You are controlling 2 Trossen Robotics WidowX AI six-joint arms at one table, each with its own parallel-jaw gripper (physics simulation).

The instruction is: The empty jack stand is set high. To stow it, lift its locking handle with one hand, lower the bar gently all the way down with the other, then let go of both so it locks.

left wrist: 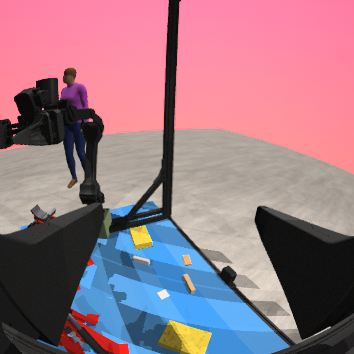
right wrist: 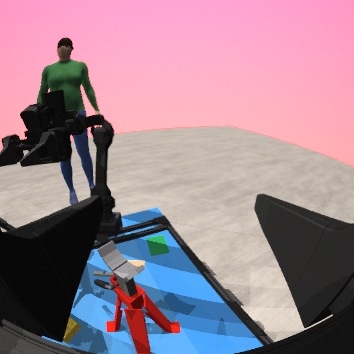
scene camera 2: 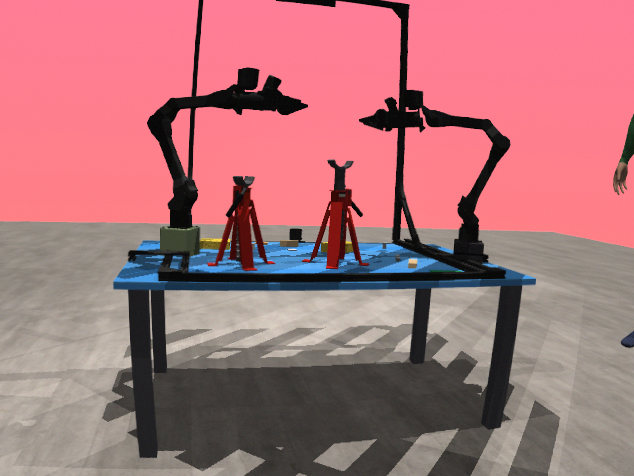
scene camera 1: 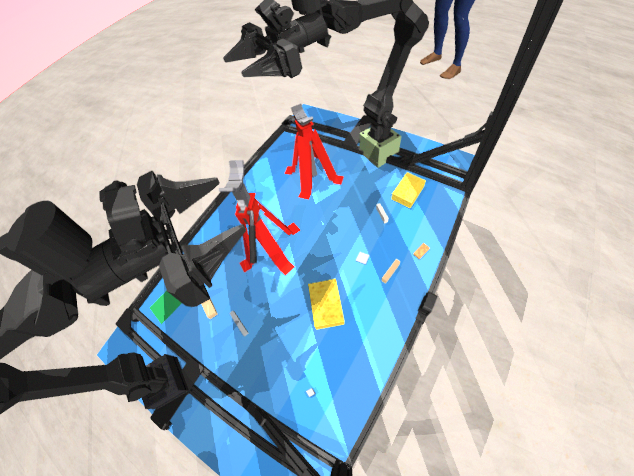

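The high-set red jack stand (scene camera 1: 271,248) (scene camera 2: 335,230) (right wrist: 135,322) stands upright, its grey bar (scene camera 2: 340,179) (right wrist: 128,285) raised under a forked saddle (scene camera 1: 234,176) (right wrist: 117,260). Its black locking handle (scene camera 1: 252,238) (scene camera 2: 356,208) (left wrist: 87,335) (right wrist: 103,284) slants down at the side. In the left wrist view the near finger hides part of this stand. My left gripper (scene camera 1: 229,204) (scene camera 2: 360,120) (left wrist: 181,213) is open and empty, above the stand and off to its handle side. My right gripper (scene camera 1: 234,66) (scene camera 2: 307,106) (right wrist: 180,203) is open and empty, higher than both stands.
A second red jack stand (scene camera 1: 305,163) (scene camera 2: 245,235) stands beside it with its saddle low. Yellow blocks (scene camera 1: 326,304) (scene camera 1: 408,190), a green piece (scene camera 1: 164,306) (right wrist: 158,245) and several small pieces lie on the blue table. A black frame (scene camera 1: 389,371) borders it, with a tall post (left wrist: 170,110).
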